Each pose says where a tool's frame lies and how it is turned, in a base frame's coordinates. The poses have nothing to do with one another.
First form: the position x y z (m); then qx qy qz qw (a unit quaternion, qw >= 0).
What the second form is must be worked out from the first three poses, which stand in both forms.
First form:
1: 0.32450, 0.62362, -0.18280, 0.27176, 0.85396, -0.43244, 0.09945
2: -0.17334, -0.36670, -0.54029, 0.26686, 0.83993, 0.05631, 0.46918
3: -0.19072, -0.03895, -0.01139, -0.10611, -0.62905, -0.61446, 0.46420
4: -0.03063, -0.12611, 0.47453, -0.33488, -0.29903, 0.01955, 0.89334
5: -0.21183, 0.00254, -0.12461, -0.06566, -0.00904, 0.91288, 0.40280
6: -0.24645, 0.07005, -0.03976, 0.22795, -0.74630, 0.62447, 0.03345
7: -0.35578, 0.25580, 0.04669, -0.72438, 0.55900, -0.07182, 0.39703
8: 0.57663, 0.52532, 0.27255, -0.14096, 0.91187, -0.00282, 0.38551
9: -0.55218, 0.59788, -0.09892, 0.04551, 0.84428, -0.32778, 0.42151
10: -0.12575, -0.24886, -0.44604, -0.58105, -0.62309, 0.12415, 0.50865
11: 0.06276, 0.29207, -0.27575, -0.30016, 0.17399, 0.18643, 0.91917
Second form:
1: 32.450, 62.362, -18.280, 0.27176, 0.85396, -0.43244, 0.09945
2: -17.334, -36.670, -54.029, 0.26686, 0.83993, 0.05631, 0.46918
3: -19.072, -3.895, -1.139, -0.10611, -0.62905, -0.61446, 0.46420
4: -3.063, -12.611, 47.453, -0.33488, -0.29903, 0.01955, 0.89334
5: -21.183, 0.254, -12.461, -0.06566, -0.00904, 0.91288, 0.40280
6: -24.645, 7.005, -3.976, 0.22795, -0.74630, 0.62447, 0.03345
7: -35.578, 25.580, 4.669, -0.72438, 0.55900, -0.07182, 0.39703
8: 57.663, 52.532, 27.255, -0.14096, 0.91187, -0.00282, 0.38551
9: -55.218, 59.788, -9.892, 0.04551, 0.84428, -0.32778, 0.42151
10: -12.575, -24.886, -44.604, -0.58105, -0.62309, 0.12415, 0.50865
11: 6.276, 29.207, -27.575, -0.30016, 0.17399, 0.18643, 0.91917
